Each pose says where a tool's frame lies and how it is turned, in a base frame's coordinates. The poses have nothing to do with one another.
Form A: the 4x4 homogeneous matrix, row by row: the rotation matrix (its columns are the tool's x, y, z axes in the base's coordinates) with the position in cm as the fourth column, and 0 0 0 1 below. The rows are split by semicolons.
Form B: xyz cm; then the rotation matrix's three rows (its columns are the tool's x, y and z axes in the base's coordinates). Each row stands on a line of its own. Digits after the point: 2 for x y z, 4 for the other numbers.
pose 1, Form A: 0.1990 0.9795 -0.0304 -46.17; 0.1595 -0.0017 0.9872 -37.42; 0.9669 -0.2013 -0.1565 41.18; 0 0 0 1
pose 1, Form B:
-46.17 -37.42 41.18
0.1990 0.9795 -0.0304
0.1595 -0.0017 0.9872
0.9669 -0.2013 -0.1565

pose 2, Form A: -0.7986 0.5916 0.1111 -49.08; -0.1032 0.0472 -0.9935 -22.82; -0.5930 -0.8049 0.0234 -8.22; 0 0 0 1
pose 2, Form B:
-49.08 -22.82 -8.22
-0.7986 0.5916 0.1111
-0.1032 0.0472 -0.9935
-0.5930 -0.8049 0.0234

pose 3, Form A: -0.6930 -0.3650 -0.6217 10.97; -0.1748 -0.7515 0.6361 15.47; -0.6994 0.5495 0.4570 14.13; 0 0 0 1
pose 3, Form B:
10.97 15.47 14.13
-0.6930 -0.3650 -0.6217
-0.1748 -0.7515 0.6361
-0.6994 0.5495 0.4570

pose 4, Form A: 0.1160 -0.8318 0.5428 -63.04; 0.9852 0.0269 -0.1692 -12.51; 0.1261 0.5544 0.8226 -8.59; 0 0 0 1
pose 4, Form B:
-63.04 -12.51 -8.59
0.1160 -0.8318 0.5428
0.9852 0.0269 -0.1692
0.1261 0.5544 0.8226

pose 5, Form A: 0.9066 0.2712 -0.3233 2.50; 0.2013 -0.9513 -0.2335 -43.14; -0.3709 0.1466 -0.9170 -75.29; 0 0 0 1
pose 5, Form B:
2.50 -43.14 -75.29
0.9066 0.2712 -0.3233
0.2013 -0.9513 -0.2335
-0.3709 0.1466 -0.9170

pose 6, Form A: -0.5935 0.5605 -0.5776 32.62; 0.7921 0.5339 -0.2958 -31.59; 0.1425 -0.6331 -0.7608 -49.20; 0 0 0 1
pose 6, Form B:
32.62 -31.59 -49.20
-0.5935 0.5605 -0.5776
0.7921 0.5339 -0.2958
0.1425 -0.6331 -0.7608

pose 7, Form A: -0.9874 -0.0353 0.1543 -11.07; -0.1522 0.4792 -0.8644 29.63; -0.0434 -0.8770 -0.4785 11.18; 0 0 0 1
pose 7, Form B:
-11.07 29.63 11.18
-0.9874 -0.0353 0.1543
-0.1522 0.4792 -0.8644
-0.0434 -0.8770 -0.4785

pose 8, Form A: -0.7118 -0.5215 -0.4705 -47.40; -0.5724 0.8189 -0.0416 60.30; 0.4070 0.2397 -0.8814 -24.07; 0 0 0 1
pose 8, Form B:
-47.40 60.30 -24.07
-0.7118 -0.5215 -0.4705
-0.5724 0.8189 -0.0416
0.4070 0.2397 -0.8814

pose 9, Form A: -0.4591 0.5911 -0.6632 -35.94; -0.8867 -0.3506 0.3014 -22.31; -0.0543 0.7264 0.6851 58.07; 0 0 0 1
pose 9, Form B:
-35.94 -22.31 58.07
-0.4591 0.5911 -0.6632
-0.8867 -0.3506 0.3014
-0.0543 0.7264 0.6851

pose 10, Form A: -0.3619 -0.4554 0.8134 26.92; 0.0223 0.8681 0.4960 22.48; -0.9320 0.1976 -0.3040 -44.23; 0 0 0 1
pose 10, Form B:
26.92 22.48 -44.23
-0.3619 -0.4554 0.8134
0.0223 0.8681 0.4960
-0.9320 0.1976 -0.3040

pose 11, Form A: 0.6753 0.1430 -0.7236 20.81; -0.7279 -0.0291 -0.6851 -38.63; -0.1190 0.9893 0.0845 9.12; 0 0 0 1
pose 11, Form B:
20.81 -38.63 9.12
0.6753 0.1430 -0.7236
-0.7279 -0.0291 -0.6851
-0.1190 0.9893 0.0845

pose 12, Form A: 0.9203 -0.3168 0.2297 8.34; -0.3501 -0.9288 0.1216 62.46; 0.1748 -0.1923 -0.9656 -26.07; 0 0 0 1
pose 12, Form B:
8.34 62.46 -26.07
0.9203 -0.3168 0.2297
-0.3501 -0.9288 0.1216
0.1748 -0.1923 -0.9656

